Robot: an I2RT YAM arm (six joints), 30 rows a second.
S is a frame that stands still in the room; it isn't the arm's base.
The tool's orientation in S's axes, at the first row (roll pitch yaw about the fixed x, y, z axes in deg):
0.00 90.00 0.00
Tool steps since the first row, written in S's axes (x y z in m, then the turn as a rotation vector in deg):
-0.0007 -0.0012 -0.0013 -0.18 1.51 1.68
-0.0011 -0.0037 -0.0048 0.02 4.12 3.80
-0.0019 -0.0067 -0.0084 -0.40 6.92 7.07
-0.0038 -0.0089 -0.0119 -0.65 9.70 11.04
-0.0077 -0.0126 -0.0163 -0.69 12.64 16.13
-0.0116 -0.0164 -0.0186 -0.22 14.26 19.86
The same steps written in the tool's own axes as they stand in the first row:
0.0013 -0.0012 -0.0007 -1.68 1.51 -0.18
0.0048 -0.0037 -0.0011 -3.80 4.12 0.02
0.0084 -0.0067 -0.0019 -7.07 6.92 -0.40
0.0119 -0.0089 -0.0038 -11.04 9.70 -0.65
0.0163 -0.0126 -0.0077 -16.13 12.64 -0.69
0.0186 -0.0164 -0.0116 -19.86 14.26 -0.22

